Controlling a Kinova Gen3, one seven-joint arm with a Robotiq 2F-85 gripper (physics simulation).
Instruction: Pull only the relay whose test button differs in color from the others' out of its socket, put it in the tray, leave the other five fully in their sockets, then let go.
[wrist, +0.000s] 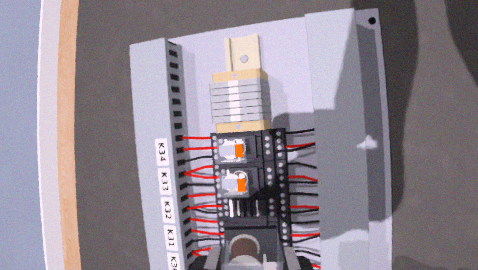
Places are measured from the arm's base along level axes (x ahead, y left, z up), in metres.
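Pixels of known places: gripper, between the fingertips: (252, 265).
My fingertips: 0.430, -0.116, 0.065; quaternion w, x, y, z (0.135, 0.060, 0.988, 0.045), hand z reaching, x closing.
Note:
Ahead of a thing's pixels: the offset from my fingertips to its top centre, as dx, dy, dz. "pt": to the spot under its first point.
My gripper (251, 258) is at the bottom edge, shut on a relay @(pt -0.011, -0.016, +0.004) (266, 238) with a dark clear case and a round brown-and-white part inside. Silver pins show beyond its far end, out of a socket, over the dark socket row. Its test button is cut off by the frame. Two relays stand in the sockets beyond: the K34 relay @(+0.041, -0.053, -0.103) (228, 150) and the K33 relay @(+0.042, -0.024, -0.102) (229, 183), each with an orange test button. The held relay and fingers hide the lower sockets. The tray does not show.
Grey terminal blocks @(+0.038, -0.092, -0.126) (250, 101) sit on the beige rail @(pt +0.027, -0.150, -0.168) (250, 47) above the sockets. The slotted left duct @(+0.132, -0.020, -0.129) (145, 100) carries the labels; a wide right duct @(-0.046, -0.009, -0.129) (335, 175) runs opposite. Red and black wires join both sides. A wood-coloured edge strip (68, 125) lies far left.

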